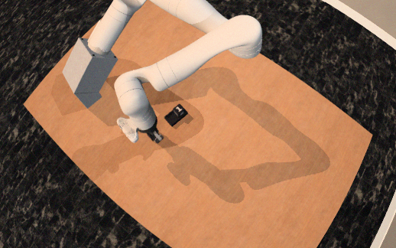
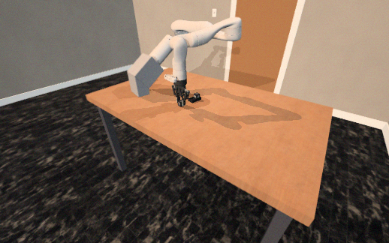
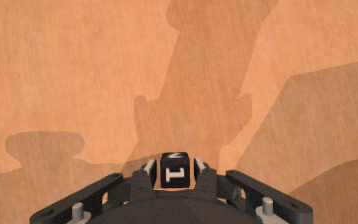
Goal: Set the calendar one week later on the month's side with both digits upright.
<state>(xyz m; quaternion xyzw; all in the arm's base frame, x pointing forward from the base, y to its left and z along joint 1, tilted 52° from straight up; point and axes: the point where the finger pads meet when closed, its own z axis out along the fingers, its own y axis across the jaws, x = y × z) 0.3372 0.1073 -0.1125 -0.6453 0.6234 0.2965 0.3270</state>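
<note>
Now: the black calendar tray 110 mm to the left of my hand and 20 mm below it.
</note>
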